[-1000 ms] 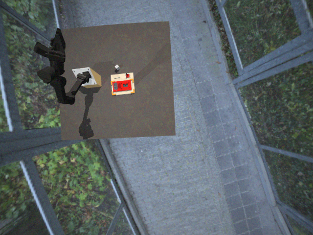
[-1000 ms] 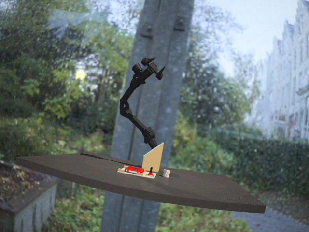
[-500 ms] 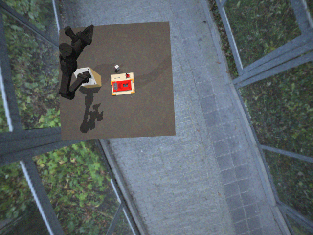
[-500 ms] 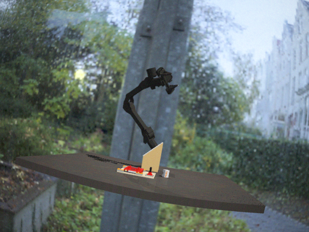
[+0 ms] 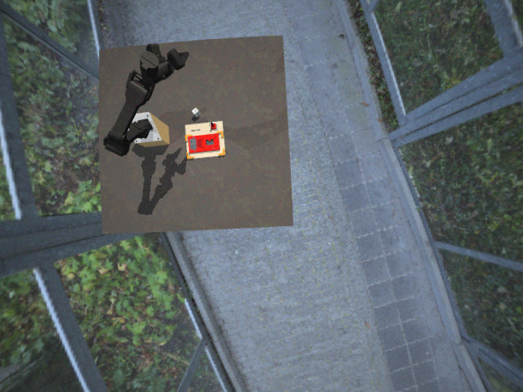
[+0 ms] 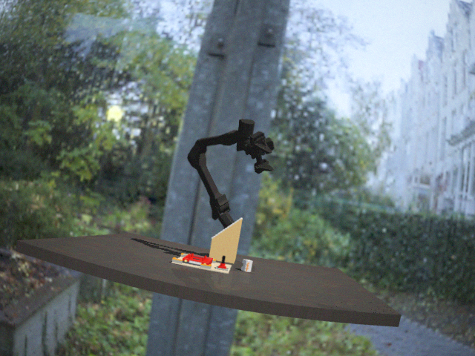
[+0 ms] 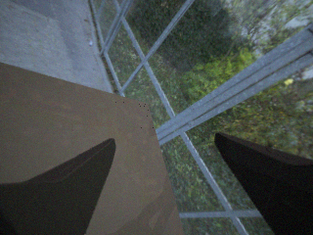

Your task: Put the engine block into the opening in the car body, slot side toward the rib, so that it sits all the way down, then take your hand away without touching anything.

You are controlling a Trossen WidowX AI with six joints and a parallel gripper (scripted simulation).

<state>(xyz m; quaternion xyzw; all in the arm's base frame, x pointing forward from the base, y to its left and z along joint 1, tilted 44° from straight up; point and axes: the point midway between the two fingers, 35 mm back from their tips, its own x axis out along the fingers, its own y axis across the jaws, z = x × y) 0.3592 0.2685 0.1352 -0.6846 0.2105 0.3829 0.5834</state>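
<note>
My gripper tip is now 44 cm above the grey engine block, 11 cm past it and 3 cm to the left of it.
</note>
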